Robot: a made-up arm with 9 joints.
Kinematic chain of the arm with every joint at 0, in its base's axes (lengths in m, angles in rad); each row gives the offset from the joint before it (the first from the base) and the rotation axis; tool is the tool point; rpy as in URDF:
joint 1: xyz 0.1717 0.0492 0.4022 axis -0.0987 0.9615 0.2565
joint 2: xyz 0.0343 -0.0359 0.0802 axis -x
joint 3: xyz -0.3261 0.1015 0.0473 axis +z
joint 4: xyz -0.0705 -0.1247 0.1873 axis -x
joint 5: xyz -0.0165 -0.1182 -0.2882 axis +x
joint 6: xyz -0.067 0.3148 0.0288 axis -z
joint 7: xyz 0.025 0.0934 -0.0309 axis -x
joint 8: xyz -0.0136 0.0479 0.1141 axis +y
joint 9: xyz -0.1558 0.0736 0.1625 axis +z
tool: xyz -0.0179 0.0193 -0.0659 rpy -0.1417 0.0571 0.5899
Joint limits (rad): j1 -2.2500..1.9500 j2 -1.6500..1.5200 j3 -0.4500..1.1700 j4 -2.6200..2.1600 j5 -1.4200..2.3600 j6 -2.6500..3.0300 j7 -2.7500..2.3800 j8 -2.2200..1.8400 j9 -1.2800..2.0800
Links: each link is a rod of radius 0.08 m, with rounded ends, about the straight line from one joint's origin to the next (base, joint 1, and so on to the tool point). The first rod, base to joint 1, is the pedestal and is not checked.
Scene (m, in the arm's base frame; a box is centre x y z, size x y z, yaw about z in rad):
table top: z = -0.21
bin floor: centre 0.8 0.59 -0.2 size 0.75 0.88 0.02 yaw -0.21
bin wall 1: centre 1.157 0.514 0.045 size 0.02 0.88 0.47 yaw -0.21
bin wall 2: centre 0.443 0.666 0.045 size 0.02 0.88 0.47 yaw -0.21
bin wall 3: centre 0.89 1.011 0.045 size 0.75 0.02 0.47 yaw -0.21
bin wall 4: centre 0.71 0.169 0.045 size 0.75 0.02 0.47 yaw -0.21
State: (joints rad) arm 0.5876 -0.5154 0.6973 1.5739 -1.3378 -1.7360 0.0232 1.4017 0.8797
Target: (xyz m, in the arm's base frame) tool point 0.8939 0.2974 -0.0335
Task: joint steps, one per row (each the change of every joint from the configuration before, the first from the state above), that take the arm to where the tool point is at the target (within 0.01 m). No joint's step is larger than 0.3 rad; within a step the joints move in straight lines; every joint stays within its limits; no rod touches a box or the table.
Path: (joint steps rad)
1: 0.0991 0.2829 0.0502 0.0977 0.0191 0.0560 -0.0391 0.0385 0.0070
2: 0.0992 0.2829 0.0503 0.0977 0.0192 0.0561 -0.0391 0.0385 0.0069
3: 0.0991 0.2829 0.0502 0.0977 0.0191 0.0560 -0.0390 0.0385 0.0070
4: 0.0992 0.2828 0.0502 0.0976 0.0192 0.0561 -0.0391 0.0385 0.0069
5: 0.0991 0.2829 0.0503 0.0977 0.0191 0.0560 -0.0391 0.0385 0.0070
6: 0.0992 0.2829 0.0502 0.0977 0.0192 0.0561 -0.0391 0.0385 0.0070
7: 0.2409 -0.2264 0.0856 0.0000 -0.0986 0.0700 0.0733 0.1002 -0.0096
8: 0.2410 -0.2264 0.0857 0.0000 -0.0985 0.0700 0.0734 0.1001 -0.0096

